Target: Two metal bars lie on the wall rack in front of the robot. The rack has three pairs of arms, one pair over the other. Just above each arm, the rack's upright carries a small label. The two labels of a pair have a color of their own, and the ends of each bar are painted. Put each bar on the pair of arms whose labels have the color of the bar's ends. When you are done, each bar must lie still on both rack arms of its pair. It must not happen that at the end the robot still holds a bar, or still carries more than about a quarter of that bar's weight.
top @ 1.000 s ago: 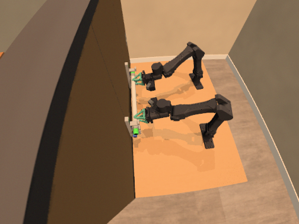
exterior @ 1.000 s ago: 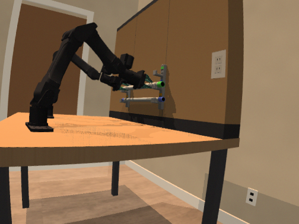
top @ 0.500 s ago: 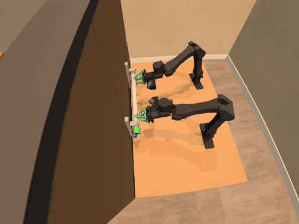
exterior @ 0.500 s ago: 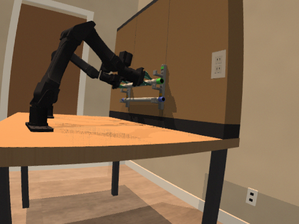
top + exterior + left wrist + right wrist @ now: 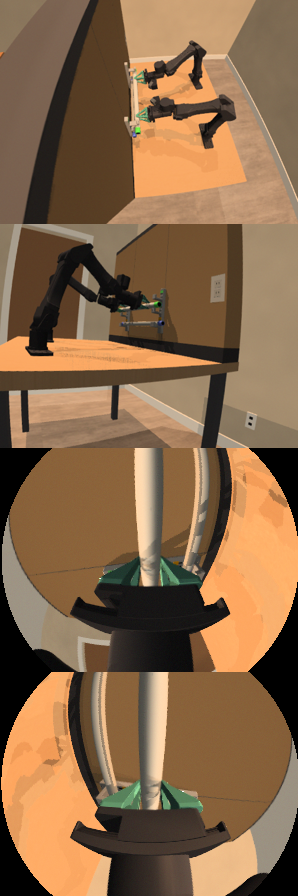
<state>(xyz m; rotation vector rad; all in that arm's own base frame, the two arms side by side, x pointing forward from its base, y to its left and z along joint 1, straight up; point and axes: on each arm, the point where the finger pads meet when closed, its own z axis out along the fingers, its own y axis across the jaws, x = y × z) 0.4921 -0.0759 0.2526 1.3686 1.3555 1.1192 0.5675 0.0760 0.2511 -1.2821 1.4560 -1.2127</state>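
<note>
Right now the green-ended bar is 1 cm behind my right hand and 15 cm to the left of it. Round my right hand: wall socket 11 cm ahead, 41 cm to the right, 5 cm above; brown wall panel 11 cm ahead, 15 cm to the left, 17 cm above; blue-ended bar 2 cm ahead, 14 cm to the left, 10 cm below.
The green-ended bar lies 140 mm to the right of my left hand and 20 mm ahead of it. Also, from my left hand: wall socket: 700 mm to the right, 140 mm ahead, 50 mm above; then brown wall panel: 170 mm above, 140 mm to the right, 140 mm ahead; then blue-ended bar: 150 mm to the right, 100 mm below, 50 mm ahead.
</note>
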